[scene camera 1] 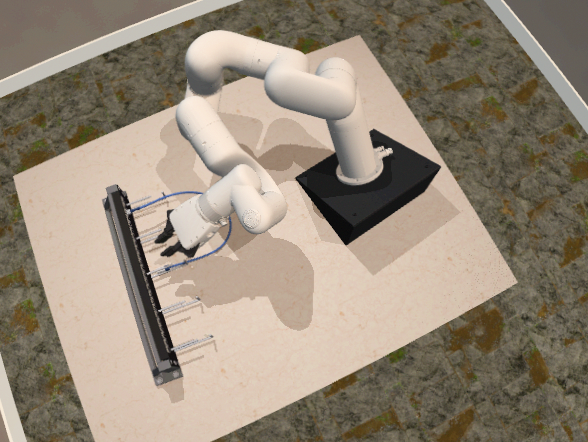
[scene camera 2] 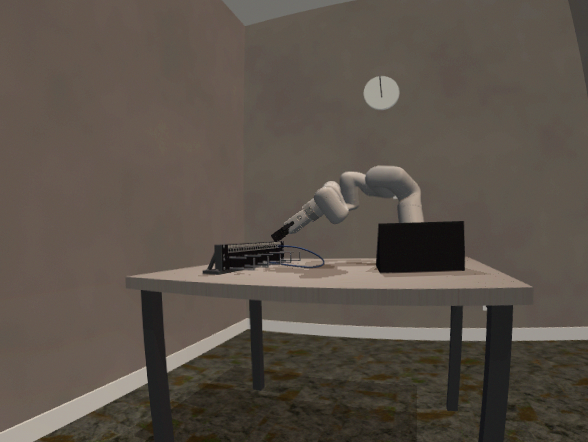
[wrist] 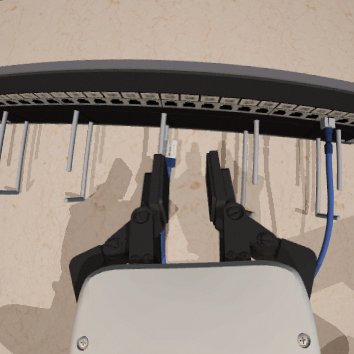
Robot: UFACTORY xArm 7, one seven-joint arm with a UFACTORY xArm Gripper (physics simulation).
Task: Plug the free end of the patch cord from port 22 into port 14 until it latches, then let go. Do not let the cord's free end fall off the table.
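Where they show: gripper, fingertip midpoint: (scene camera 1: 161, 248) (scene camera 2: 274, 238) (wrist: 186, 165); arm's base, link origin: (scene camera 1: 359, 169) (scene camera 2: 414, 246).
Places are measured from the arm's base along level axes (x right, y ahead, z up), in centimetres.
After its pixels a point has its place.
Note:
The blue patch cord (scene camera 1: 218, 249) @(x -3.9, y 42.0, z -6.7 cm) (scene camera 2: 323, 258) @(x 9.3, y 37.9, z -4.7 cm) (wrist: 330, 195) @(x 12.3, y 52.8, z 0.4 cm) loops out from the black patch panel (scene camera 1: 144, 295) @(x -10.6, y 62.2, z 2.4 cm) (wrist: 200, 82) @(x -0.8, y 62.0, z 2.4 cm). Its plugged end (wrist: 328, 123) @(x 12.0, y 59.8, z 0.8 cm) sits in a port near the right of the wrist view. Its free plug (wrist: 171, 150) @(x -3.5, y 57.4, z -4.8 cm), clear with a blue boot, lies below the panel's row of ports, beside a grey rod, out of any port. My gripper (scene camera 1: 159, 248) @(x -1.8, y 54.5, z 4.2 cm) (scene camera 2: 274, 238) @(x -1.8, y 54.5, z 4.2 cm) (wrist: 186, 165) @(x -1.8, y 54.5, z 4.2 cm) is partly open and empty, above the table in front of the panel. Its left finger overlaps the cord just behind the free plug in the wrist view. Port numbers are unreadable.
Grey bent rods (scene camera 1: 186, 344) @(x -24.6, y 57.3, z -1.9 cm) (wrist: 84, 162) @(x -14.5, y 55.7, z -5.7 cm) stick out from the panel's front at several places, on both sides of the fingers. The black base block (scene camera 1: 395, 182) @(x -8.8, y -4.6, z 6.3 cm) (scene camera 2: 420, 247) @(x -13.2, y -2.4, z 0.4 cm) carries the arm. The table's edge (scene camera 2: 330, 295) @(x -45.9, y 18.3, z -9.3 cm) runs around them.

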